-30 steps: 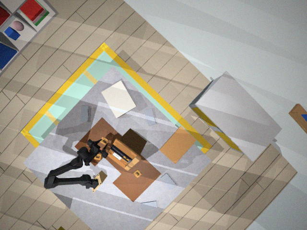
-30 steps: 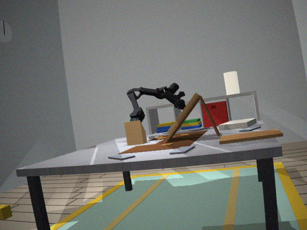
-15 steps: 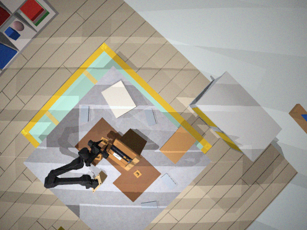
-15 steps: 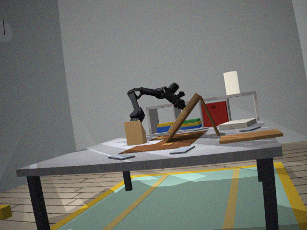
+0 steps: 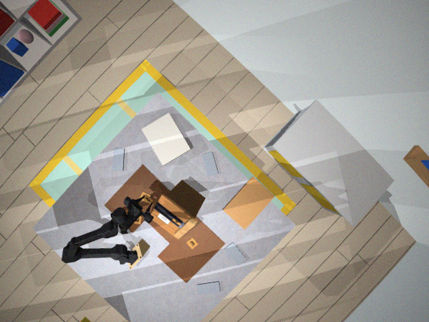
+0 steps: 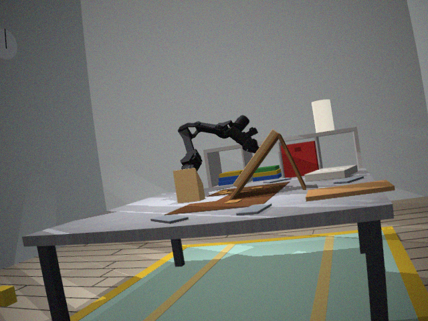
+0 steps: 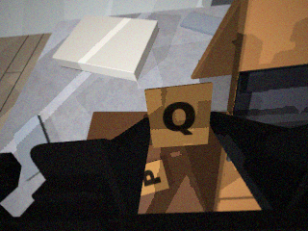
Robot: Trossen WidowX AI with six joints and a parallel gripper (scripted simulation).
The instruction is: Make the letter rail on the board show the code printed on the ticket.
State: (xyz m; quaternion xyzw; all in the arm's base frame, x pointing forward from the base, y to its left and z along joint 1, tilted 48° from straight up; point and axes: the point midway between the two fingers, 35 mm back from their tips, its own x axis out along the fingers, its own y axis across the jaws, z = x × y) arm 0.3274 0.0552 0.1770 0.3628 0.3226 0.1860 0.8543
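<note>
Right now the white ticket is 5 cm behind my gripper tip, 14 cm to the right of it and 7 cm below it. The rest, counted from my gripper tip: white block (32 cm ahead, 20 cm to the left, 15 cm below); then letter tile (right at my gripper tip); then brown mat (15 cm behind, 17 cm to the right, 17 cm below).
</note>
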